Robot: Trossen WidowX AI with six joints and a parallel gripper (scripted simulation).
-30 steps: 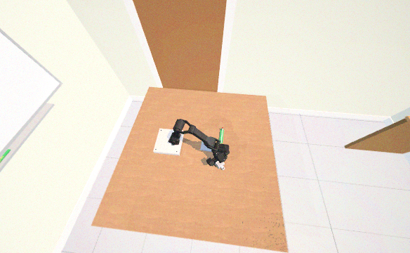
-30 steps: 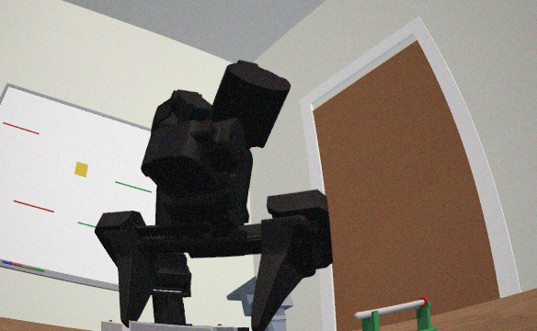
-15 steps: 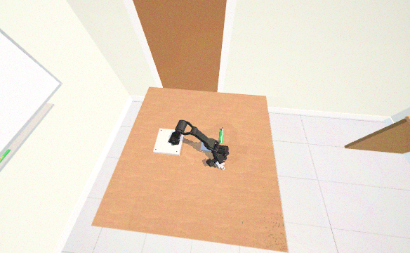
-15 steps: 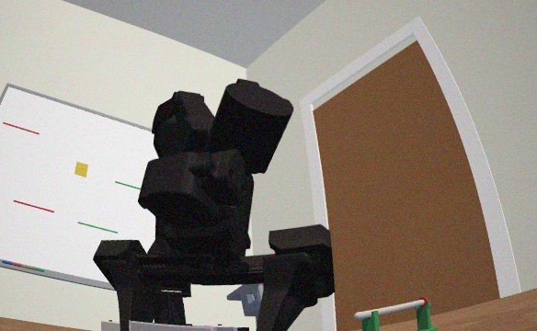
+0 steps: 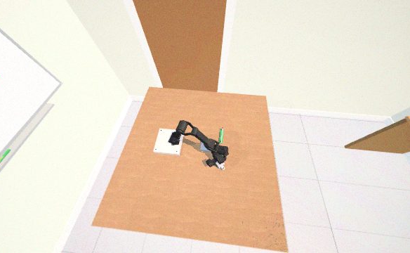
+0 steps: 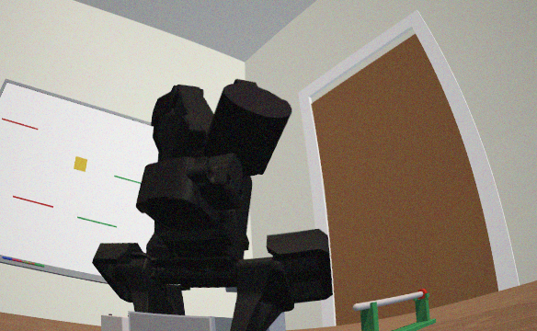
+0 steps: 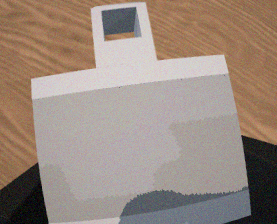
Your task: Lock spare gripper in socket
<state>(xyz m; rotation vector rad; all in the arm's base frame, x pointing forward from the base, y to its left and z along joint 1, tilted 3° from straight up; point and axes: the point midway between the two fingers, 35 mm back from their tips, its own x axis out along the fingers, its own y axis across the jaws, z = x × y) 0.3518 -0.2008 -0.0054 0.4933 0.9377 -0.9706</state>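
Now: gripper tip 16 cm to the right of the grey mount, 8 cm past it and 4 cm below it. Round my gripper tip: spare gripper 2 cm above; then green stand 26 cm to the left, 5 cm ahead, 2 cm above.
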